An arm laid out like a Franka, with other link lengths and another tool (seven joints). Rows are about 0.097 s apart.
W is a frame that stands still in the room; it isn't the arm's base.
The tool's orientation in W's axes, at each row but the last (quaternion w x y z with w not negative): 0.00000, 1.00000, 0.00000, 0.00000; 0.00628, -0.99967, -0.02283, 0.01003; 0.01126, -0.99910, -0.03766, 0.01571; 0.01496, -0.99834, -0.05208, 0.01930; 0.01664, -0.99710, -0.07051, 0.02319; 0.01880, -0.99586, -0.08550, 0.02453; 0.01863, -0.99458, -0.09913, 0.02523; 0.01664, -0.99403, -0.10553, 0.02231; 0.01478, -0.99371, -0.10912, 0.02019; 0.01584, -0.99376, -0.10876, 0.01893; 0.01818, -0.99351, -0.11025, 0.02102; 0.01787, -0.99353, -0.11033, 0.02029
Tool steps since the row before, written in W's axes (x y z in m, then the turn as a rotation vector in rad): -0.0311, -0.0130, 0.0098, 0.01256, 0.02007, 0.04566; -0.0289, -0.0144, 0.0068, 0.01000, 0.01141, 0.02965; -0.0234, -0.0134, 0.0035, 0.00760, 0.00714, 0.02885; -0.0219, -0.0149, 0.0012, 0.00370, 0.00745, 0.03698; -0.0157, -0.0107, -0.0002, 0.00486, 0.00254, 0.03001; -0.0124, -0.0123, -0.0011, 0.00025, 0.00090, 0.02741; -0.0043, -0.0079, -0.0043, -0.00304, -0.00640, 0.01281; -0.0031, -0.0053, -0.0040, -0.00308, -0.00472, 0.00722; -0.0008, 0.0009, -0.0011, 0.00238, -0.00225, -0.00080; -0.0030, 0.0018, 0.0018, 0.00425, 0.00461, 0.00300; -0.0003, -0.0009, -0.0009, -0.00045, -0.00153, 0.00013; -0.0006, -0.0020, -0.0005, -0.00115, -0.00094, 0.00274
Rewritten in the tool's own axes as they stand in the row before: -0.0311, 0.0130, -0.0098, 0.01256, -0.02007, -0.04566; -0.0297, 0.0130, -0.0064, 0.00992, -0.01133, -0.02971; -0.0244, 0.0115, -0.0030, 0.00723, -0.00723, -0.02892; -0.0234, 0.0125, -0.0007, 0.00309, -0.00820, -0.03688; -0.0170, 0.0084, 0.0006, 0.00385, -0.00293, -0.03012; -0.0143, 0.0101, 0.0013, -0.00085, -0.00199, -0.02734; -0.0056, 0.0071, 0.0043, -0.00484, 0.00513, -0.01283; -0.0040, 0.0047, 0.0040, -0.00430, 0.00370, -0.00720; -0.0005, -0.0010, 0.0012, 0.00186, 0.00274, 0.00064; -0.0026, -0.0025, -0.0016, 0.00504, -0.00369, -0.00304; -0.0005, 0.0008, 0.0009, -0.00078, 0.00139, -0.00016; -0.0010, 0.0018, 0.0005, -0.00143, 0.00056, -0.00271
